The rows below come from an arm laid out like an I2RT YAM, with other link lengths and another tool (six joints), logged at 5 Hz.
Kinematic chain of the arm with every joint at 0, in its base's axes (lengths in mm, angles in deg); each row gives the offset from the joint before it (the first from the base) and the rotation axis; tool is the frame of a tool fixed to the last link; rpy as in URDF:
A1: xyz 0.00 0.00 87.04 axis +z
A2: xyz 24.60 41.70 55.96 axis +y
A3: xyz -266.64 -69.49 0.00 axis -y
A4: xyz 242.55 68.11 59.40 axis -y
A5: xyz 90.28 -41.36 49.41 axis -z
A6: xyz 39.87 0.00 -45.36 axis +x
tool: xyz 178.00 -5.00 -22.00 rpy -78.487 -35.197 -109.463
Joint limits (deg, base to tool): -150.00..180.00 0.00..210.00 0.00..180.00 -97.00..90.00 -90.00..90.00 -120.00..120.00
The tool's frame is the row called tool.
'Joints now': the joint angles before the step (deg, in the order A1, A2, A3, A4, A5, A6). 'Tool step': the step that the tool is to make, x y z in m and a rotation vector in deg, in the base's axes. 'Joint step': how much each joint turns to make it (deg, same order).
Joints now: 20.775, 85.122, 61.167, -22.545, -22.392, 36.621
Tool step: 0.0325, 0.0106, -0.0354, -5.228, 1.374, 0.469
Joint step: 1.615, 11.242, 7.152, 0.133, 4.021, -2.165
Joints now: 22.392, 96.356, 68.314, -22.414, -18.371, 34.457
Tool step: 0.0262, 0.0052, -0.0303, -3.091, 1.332, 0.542
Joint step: 0.140, 9.000, 6.203, -0.174, 1.600, -1.850
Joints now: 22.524, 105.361, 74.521, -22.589, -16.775, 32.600
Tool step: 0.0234, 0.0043, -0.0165, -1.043, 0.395, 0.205
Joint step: -0.388, 6.428, 5.569, -0.189, 0.310, -1.000
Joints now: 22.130, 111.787, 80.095, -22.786, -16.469, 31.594
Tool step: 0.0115, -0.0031, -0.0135, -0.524, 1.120, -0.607
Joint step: -0.791, 3.620, 2.832, -0.503, -0.046, -0.200
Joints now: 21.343, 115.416, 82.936, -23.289, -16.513, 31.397
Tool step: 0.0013, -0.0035, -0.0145, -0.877, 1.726, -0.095
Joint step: -0.390, 2.426, 1.423, -1.029, 0.002, -0.369
